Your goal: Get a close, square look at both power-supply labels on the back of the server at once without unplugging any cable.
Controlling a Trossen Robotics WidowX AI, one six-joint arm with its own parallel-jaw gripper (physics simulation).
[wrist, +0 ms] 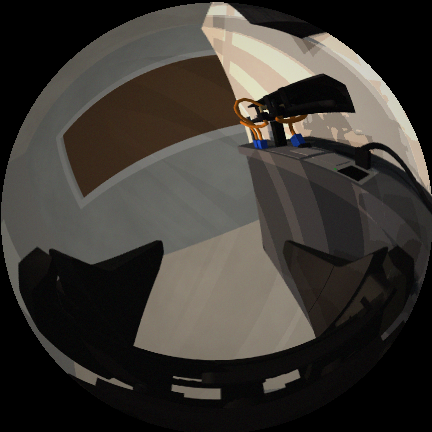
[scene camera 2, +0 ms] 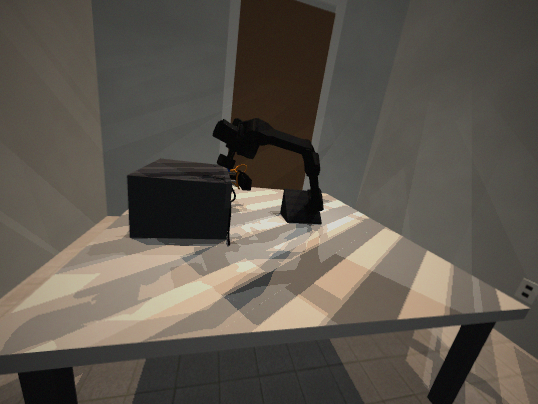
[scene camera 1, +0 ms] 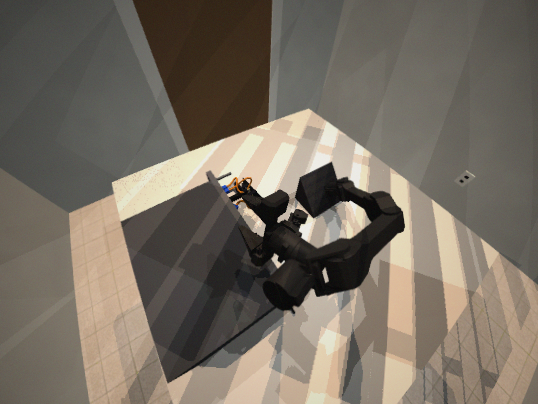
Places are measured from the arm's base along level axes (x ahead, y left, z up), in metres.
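Where they show: gripper, between the fingertips: (wrist: 224, 247) (scene camera 2: 226, 145) (scene camera 1: 241, 212); arm's base, origin of its link: (scene camera 2: 310, 208) (scene camera 1: 331, 188).
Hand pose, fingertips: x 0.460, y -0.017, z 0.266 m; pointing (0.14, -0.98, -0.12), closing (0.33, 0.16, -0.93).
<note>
Each offset is from my fingertips to the top centre of the thing. "spot": to the spot under its first point. Level surfaces: height alone.
The server (scene camera 1: 165, 260) (scene camera 2: 180, 212) (wrist: 310, 200) is a large dark box on the table. Its back panel @(spot: dx -0.027, dy -0.043, dz -0.144 m) (wrist: 320, 159) shows at a steep slant in the wrist view, right of centre. Blue plugs @(spot: dx -0.053, dy -0.173, dz -0.125 m) (scene camera 1: 226, 189) (wrist: 297, 140) with orange cables @(spot: dx -0.118, dy -0.146, dz -0.135 m) (scene camera 1: 246, 186) (scene camera 2: 240, 168) (wrist: 240, 102) are in it. A black power cord @(spot: dx -0.050, dy +0.049, dz -0.209 m) (wrist: 390, 147) is plugged in near a black square recess @(spot: dx -0.020, dy +0.010, dz -0.141 m) (wrist: 353, 173) with a small green light. No power-supply label is readable. My gripper (scene camera 1: 261, 266) (scene camera 2: 220, 144) (wrist: 224, 247) is open and empty, above the server near its back edge.
A black cable arm (scene camera 1: 272, 204) (scene camera 2: 244, 180) (wrist: 315, 95) sticks out from the server's back, close to my arm (scene camera 1: 345, 255) (scene camera 2: 285, 141). My arm's base (scene camera 1: 317, 190) (scene camera 2: 299, 206) stands on the table @(dz -0.329 m) (scene camera 2: 310, 320) behind the server. A brown door (scene camera 1: 215, 65) (scene camera 2: 280, 75) (wrist: 150, 115) stands beyond.
</note>
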